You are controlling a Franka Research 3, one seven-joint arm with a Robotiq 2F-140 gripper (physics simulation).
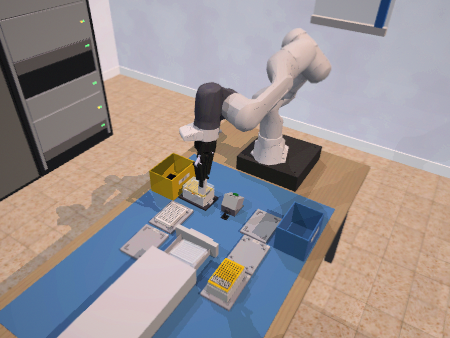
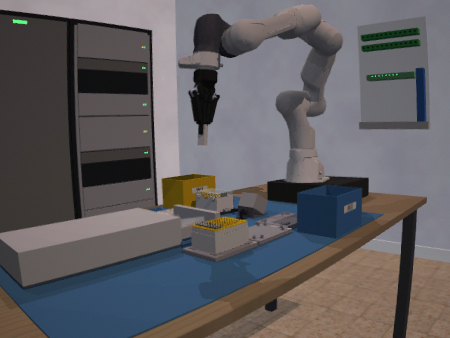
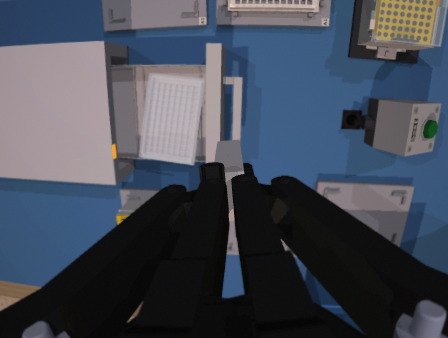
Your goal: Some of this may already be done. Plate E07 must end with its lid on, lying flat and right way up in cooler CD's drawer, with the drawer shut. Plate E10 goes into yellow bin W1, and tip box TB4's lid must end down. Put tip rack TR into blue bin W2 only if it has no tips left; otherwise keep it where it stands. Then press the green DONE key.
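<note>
My gripper (image 1: 202, 189) (image 2: 202, 141) (image 3: 230, 158) is shut and empty, high above the drawer's handle side. The drawer (image 1: 199, 239) (image 3: 215, 102) of cooler CD (image 1: 135, 295) (image 2: 90, 237) (image 3: 55, 115) stands open. A lidded plate (image 1: 187, 251) (image 3: 172, 119) lies flat inside, slightly turned. Another white plate (image 1: 171, 215) (image 3: 274, 5) sits on a grey holder; its label is unreadable. Tip box TB4 (image 1: 198, 195) (image 2: 215, 201) (image 3: 405, 22) seems to have its clear lid down. Tip rack TR (image 1: 226, 277) (image 2: 220, 235) shows tips. The green DONE key (image 1: 235, 194) (image 3: 430, 129) is on its grey box.
Yellow bin W1 (image 1: 161, 180) (image 2: 187, 192), with something dark inside, stands beside the tip box. Blue bin W2 (image 1: 295, 240) (image 2: 320, 215) stands on the opposite side. Flat grey holders (image 1: 145, 241) (image 1: 248, 254) (image 1: 257, 225) lie on either side of the drawer.
</note>
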